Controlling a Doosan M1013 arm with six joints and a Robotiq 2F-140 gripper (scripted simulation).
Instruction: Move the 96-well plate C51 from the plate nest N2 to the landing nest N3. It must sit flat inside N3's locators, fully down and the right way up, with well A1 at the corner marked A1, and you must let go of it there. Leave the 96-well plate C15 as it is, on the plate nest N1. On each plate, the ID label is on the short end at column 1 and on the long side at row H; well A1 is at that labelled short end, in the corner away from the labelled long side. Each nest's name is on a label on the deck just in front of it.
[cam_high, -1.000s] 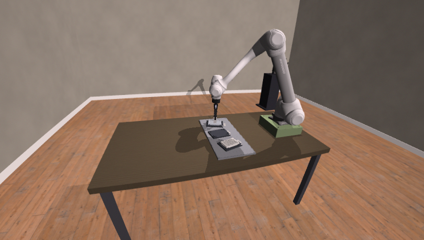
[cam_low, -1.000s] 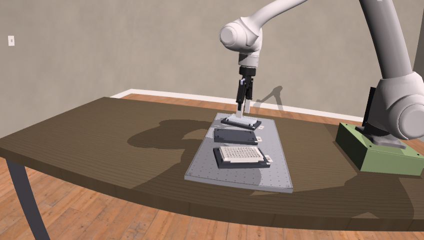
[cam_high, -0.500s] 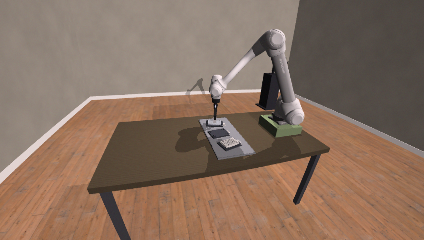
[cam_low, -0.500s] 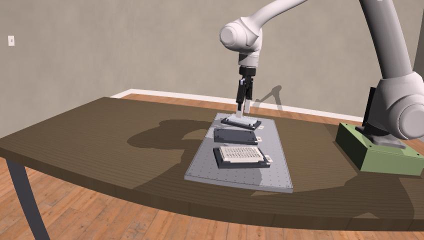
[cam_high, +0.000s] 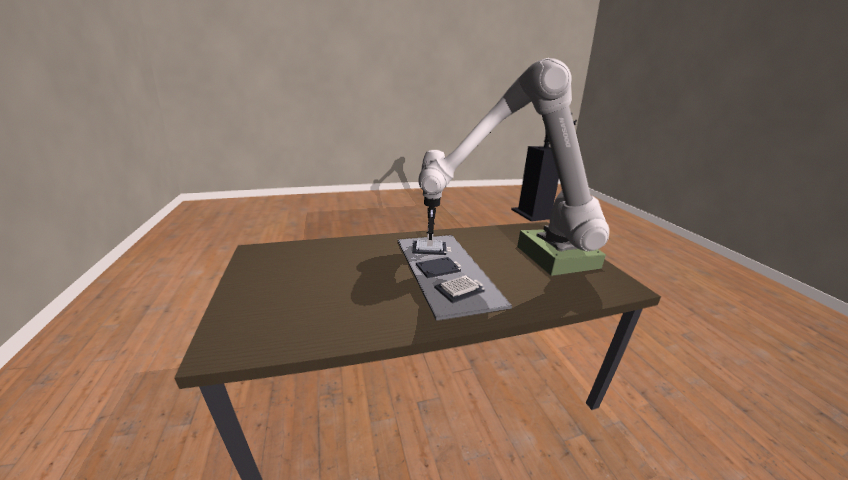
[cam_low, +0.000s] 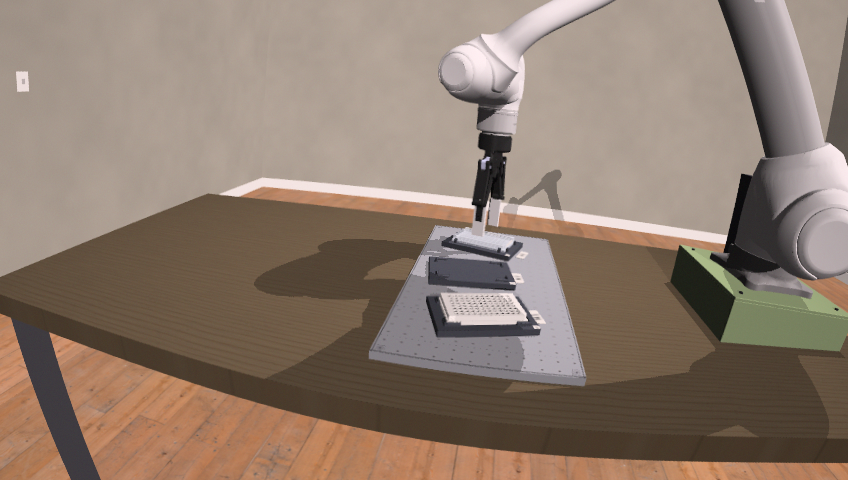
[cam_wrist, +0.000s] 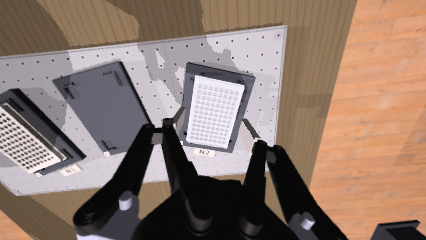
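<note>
My hand is 6 cm above the nest N2. From my hand the other things lie so: landing nest N3 (19 cm to the left, 6 cm below, 3 cm ahead); then N3 label (18 cm to the left, 6 cm below, 6 cm behind); then N2 label (9 cm behind, 6 cm below, 4 cm to the left).
</note>
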